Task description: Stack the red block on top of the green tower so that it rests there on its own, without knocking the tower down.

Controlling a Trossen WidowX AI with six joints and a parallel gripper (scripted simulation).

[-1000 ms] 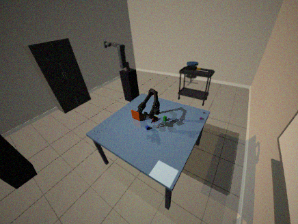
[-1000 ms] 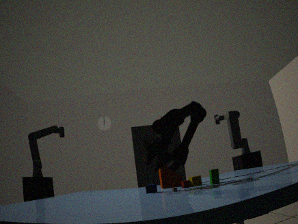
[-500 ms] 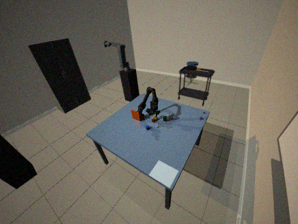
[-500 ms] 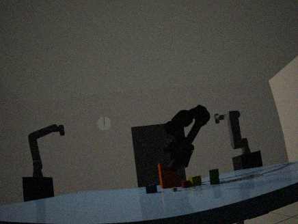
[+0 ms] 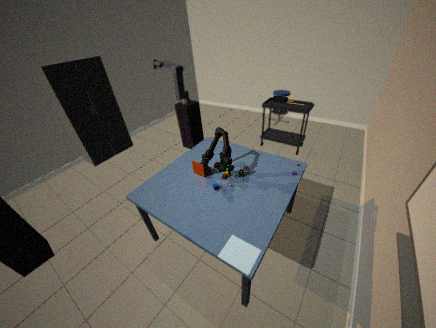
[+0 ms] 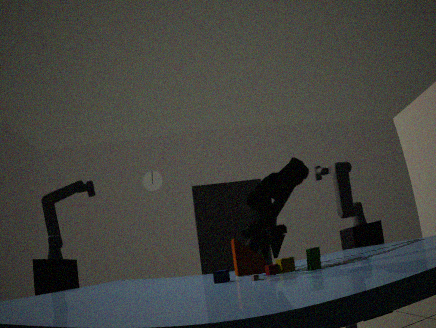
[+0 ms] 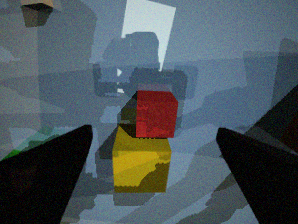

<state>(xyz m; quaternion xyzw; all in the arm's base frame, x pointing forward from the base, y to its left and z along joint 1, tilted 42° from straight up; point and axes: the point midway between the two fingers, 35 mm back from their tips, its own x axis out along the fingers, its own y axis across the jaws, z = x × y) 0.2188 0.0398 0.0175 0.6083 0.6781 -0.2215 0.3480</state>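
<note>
My gripper tip is now 40 mm above the red block. The rest, counted from my gripper tip: purple piece (540 mm ahead, 390 mm to the left, 40 mm below); then yellow block (50 mm to the left, 30 mm below); then blue block (160 mm to the right, 30 mm below, 20 mm ahead).
</note>
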